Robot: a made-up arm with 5 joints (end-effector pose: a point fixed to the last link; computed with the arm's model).
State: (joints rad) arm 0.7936 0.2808 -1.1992 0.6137 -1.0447
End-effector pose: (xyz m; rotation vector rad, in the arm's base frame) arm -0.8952 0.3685 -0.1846 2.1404 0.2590 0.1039
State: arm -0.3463 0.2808 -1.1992 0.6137 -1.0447
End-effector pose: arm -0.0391 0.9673 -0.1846 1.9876 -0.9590 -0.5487
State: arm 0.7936 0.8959 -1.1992 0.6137 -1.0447
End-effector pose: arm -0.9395 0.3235 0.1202 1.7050 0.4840 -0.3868
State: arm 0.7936 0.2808 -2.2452 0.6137 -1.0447
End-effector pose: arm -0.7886 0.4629 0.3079 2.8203 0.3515 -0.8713
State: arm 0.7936 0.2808 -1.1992 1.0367 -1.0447
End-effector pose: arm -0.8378 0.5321 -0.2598 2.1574 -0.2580 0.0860
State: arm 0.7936 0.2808 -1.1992 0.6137 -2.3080
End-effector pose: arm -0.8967 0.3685 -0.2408 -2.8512 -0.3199 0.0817
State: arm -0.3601 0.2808 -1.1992 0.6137 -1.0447
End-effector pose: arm -0.0257 0.9677 -0.1846 1.9823 -0.9734 -0.5564
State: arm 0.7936 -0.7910 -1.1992 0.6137 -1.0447
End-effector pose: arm -0.5762 0.6928 -0.4469 2.6457 -0.2724 1.1303
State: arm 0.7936 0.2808 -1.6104 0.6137 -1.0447
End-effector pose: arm -0.9002 0.4512 0.0078 2.4400 0.2989 -0.2429
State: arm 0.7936 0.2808 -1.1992 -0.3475 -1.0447
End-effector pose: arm -0.7403 0.0271 -0.0039 1.8198 1.3915 0.1306
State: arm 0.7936 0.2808 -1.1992 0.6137 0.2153
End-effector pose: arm -0.9068 0.4205 -0.1673 0.8875 0.1253 0.2002
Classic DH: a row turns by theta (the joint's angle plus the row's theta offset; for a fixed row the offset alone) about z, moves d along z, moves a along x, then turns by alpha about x. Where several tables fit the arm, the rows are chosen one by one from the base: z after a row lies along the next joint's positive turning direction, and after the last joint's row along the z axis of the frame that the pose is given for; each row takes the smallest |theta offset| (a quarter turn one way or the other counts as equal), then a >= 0, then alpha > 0; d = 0 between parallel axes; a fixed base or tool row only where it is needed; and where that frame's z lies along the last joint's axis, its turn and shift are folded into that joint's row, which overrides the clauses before.
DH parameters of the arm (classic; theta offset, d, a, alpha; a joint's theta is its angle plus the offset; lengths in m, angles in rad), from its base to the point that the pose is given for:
joint 1: 0 0.0672 0.0832 -1.5708
joint 2: 1.5708 0.4472 0.1184 -1.5708
joint 3: 0 0.0907 0.1488 -1.5708
joint 4: 0 0.0755 0.1855 1.5708
joint 5: -1.5708 0.4282 0.0445 1.5708
tool (fixed): -1.5708 0.0168 0 0

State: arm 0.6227 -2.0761 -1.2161 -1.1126 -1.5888
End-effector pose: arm 0.1836 0.4432 -0.2183 1.1795 0.7750 2.1312
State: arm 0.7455 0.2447 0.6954 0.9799 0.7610
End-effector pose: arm -0.1730 -0.1231 -0.4497 -0.9205 -1.3057 0.7099
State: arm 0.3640 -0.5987 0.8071 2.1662 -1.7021
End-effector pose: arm 0.4376 0.2460 -0.0625 0.0488 -1.1146 2.5873
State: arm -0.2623 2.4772 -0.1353 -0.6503 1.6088
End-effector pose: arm 0.4991 0.2773 0.5760 0.3468 2.1031 1.9576
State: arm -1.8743 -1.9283 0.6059 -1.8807 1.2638
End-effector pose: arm 0.5749 -0.1571 -0.1560 -0.4458 1.2725 -2.1534
